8 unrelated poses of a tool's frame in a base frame.
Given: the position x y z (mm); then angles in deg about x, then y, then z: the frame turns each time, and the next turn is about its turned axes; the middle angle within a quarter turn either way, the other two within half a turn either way.
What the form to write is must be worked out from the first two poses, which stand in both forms.
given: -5, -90, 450, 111.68, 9.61, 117.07
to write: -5, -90, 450, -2.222, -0.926, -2.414
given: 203, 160, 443, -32.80, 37.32, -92.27
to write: 203, 160, 443, -0.630, -0.596, -1.609
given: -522, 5, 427, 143.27, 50.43, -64.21
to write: -522, 5, 427, 2.130, 0.273, 1.279
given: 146, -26, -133, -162.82, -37.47, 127.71
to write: 146, -26, -133, 2.440, -0.122, -2.082
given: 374, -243, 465, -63.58, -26.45, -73.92
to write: 374, -243, 465, -0.144, -1.157, -0.907
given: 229, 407, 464, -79.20, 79.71, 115.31
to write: 229, 407, 464, 1.514, 0.943, 1.701
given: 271, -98, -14, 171.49, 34.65, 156.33
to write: 271, -98, -14, -2.724, 0.473, -2.580
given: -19, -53, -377, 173.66, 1.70, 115.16
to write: -19, -53, -377, -3.068, -0.088, -2.012
